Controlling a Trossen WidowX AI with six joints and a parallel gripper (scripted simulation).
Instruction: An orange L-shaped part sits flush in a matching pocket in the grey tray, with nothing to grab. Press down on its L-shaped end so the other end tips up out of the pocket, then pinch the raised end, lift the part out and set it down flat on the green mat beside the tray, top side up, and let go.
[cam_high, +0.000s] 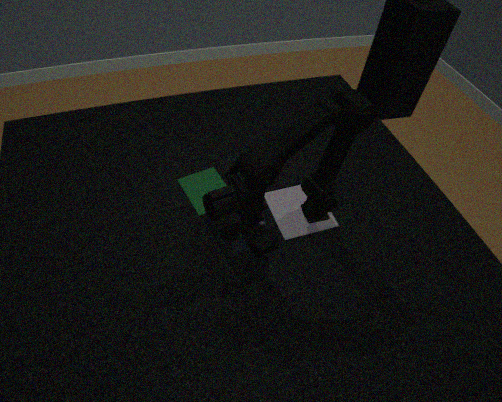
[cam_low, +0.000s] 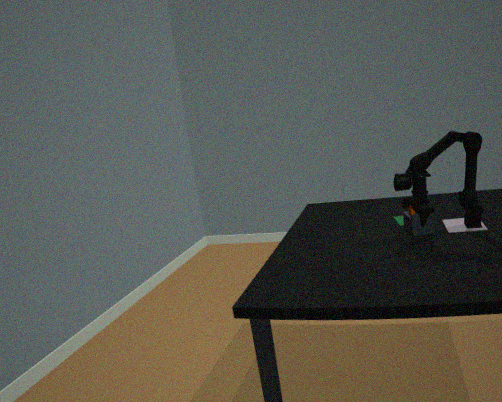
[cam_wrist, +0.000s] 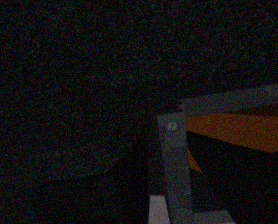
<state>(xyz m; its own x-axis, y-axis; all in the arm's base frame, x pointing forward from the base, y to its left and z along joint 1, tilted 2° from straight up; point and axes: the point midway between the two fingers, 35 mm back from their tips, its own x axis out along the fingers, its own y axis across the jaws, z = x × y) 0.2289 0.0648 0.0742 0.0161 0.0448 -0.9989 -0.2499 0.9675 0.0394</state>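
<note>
Right now my gripper tip is 10 mm short of the orange L-shaped part, 50 mm to the left of it and 10 mm below it. From my gripper tip the other things lie so: green mat 50 mm ahead, 220 mm to the right, 50 mm below.
</note>
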